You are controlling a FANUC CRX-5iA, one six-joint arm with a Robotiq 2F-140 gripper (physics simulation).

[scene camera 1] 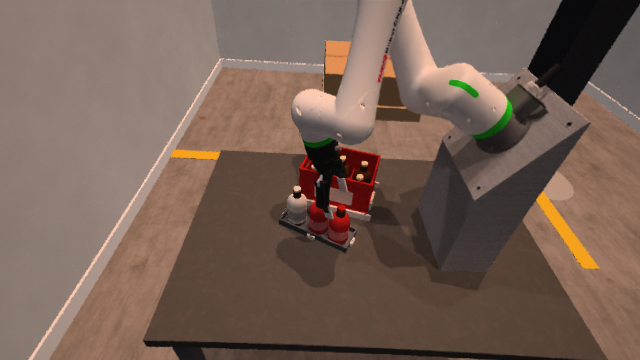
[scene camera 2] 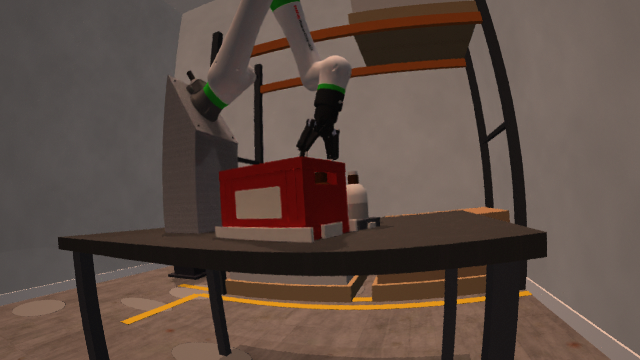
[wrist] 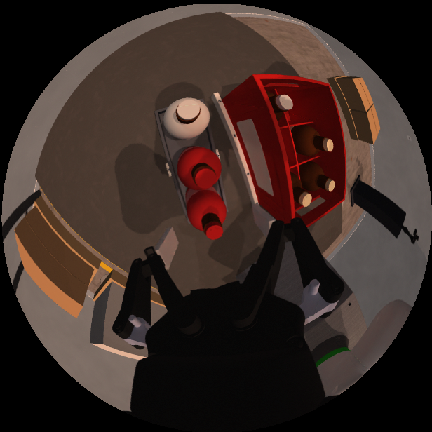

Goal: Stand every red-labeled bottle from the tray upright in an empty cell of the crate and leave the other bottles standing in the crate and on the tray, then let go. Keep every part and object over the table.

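Frame: origin at the arm's base, x left, y back, z up, level; metres.
Seen in the pictures: gripper, fingertip midpoint: point(scene camera 1: 337, 204); arm's base, link origin: point(scene camera 1: 502, 129) point(scene camera 2: 203, 108).
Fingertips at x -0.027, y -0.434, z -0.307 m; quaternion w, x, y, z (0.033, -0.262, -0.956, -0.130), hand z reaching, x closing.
Observation:
Offsets run from my fingertips to a thing's top centre. "spot": to the spot under its first point. Level surfaces: height alone.
Two red bottles {dx +0.010, dy +0.014, dz -0.005 m} point(scene camera 1: 339, 231) point(wrist: 192, 165) stand upright side by side on the dark tray {spot: dx -0.019, dy -0.120, dz -0.153 m} point(scene camera 1: 300, 230) point(scene camera 2: 373, 220) point(wrist: 173, 146). A white bottle {dx -0.088, dy -0.129, dz -0.005 m} point(scene camera 1: 297, 209) point(scene camera 2: 357, 200) point(wrist: 186, 126) stands at the tray's other end. The red crate {dx -0.142, dy +0.012, dz +0.010 m} point(scene camera 1: 361, 196) point(scene camera 2: 321, 212) point(wrist: 273, 150) beside the tray holds several bottles, among them a brown one {dx -0.220, dy +0.138, dz -0.002 m} point(scene camera 1: 364, 173) point(wrist: 306, 140); two cells look empty, though the near wall hides part of the inside. My gripper point(scene camera 1: 335, 199) point(scene camera 2: 318, 155) point(wrist: 213, 224) is open, tilted and empty, above the red bottles and the crate's near side; a finger partly covers one red bottle in scene camera 1.
White strips point(scene camera 1: 356, 214) point(scene camera 2: 265, 234) point(wrist: 235, 135) run along the crate's base on the table {dz -0.165 m} point(scene camera 1: 250, 295) point(scene camera 2: 425, 235) point(wrist: 100, 110). The grey robot pedestal point(scene camera 1: 465, 225) point(scene camera 2: 180, 185) stands on the table at the right in scene camera 1. Cardboard boxes point(scene camera 1: 336, 65) stand on the floor behind.

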